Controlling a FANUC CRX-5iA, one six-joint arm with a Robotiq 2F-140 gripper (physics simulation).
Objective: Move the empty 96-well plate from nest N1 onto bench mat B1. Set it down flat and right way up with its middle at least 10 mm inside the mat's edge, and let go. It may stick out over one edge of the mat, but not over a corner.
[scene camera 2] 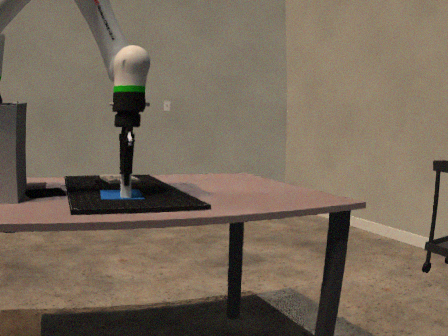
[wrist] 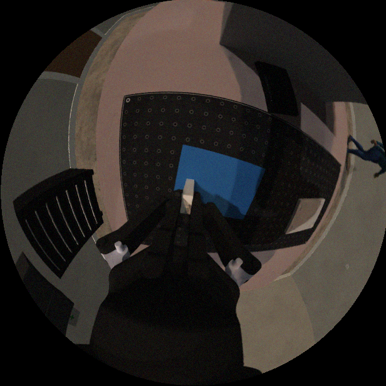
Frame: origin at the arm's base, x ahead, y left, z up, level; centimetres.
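Seen in the pictures: gripper, fingertip midpoint: (scene camera 2: 125, 197).
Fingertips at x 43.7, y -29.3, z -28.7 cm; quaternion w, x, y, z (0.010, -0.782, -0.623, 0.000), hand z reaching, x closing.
A point is followed by its place in that frame.
My gripper (scene camera 2: 126, 194) @(x 43.7, y -29.3, z -28.7 cm) (wrist: 189, 186) is shut and empty, pointing straight down with its pale fingertips together. The tips are over the blue mat (scene camera 2: 111, 194) @(x 41.2, y -23.4, z -28.6 cm) (wrist: 220, 170), close to its surface; whether they touch it I cannot tell. The mat lies flat on a black perforated board, and the gripper hides part of it in the wrist view. A pale, flat rectangular piece (scene camera 2: 111, 178) @(x 51.5, y 4.8, z -27.6 cm) (wrist: 306, 214) lies near the board's far side, apart from the gripper. I cannot make out wells on it, or tell whether it is the plate or nest N1.
The black board (scene camera 2: 170, 202) @(x 52.3, y -40.5, z -28.8 cm) (wrist: 150, 116) lies on the pinkish table (scene camera 2: 280, 195) @(x 92.6, y -40.2, z -30.1 cm) (wrist: 175, 50). A dark flat object (scene camera 2: 45, 192) @(x 21.6, y -12.7, z -28.6 cm) (wrist: 280, 90) lies beside the board, near a grey pedestal (scene camera 2: 12, 150) @(x 10.0, y -20.4, z -14.8 cm). A black cart (scene camera 2: 436, 200) stands at the far right in the scene view.
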